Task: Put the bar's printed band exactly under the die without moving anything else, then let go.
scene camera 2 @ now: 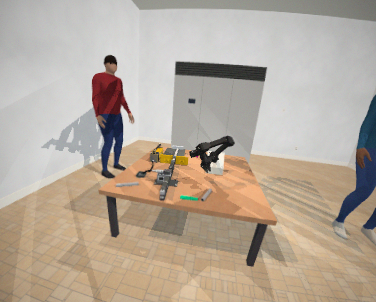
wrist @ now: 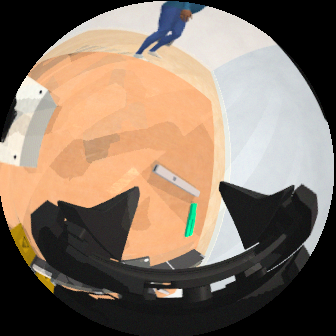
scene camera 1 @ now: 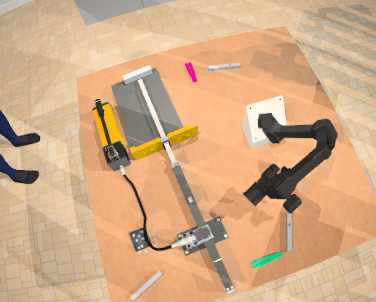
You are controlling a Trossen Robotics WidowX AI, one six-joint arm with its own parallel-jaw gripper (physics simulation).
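Observation:
A long dark grey bar runs under the die unit. A thin white band crosses it, on the table's near-edge side of the die and apart from it. The bar's far end meets a pale rod near the yellow bracket. My gripper is open and empty, raised above the table to the right of the bar. In the wrist view, part of the bar is hidden behind the gripper body. The die's exact underside is hidden.
A short loose bar and green tool lie right of the long bar. A black cable leads from the pump to the die unit. The yellow bracket stands farther back. Another loose bar lies left.

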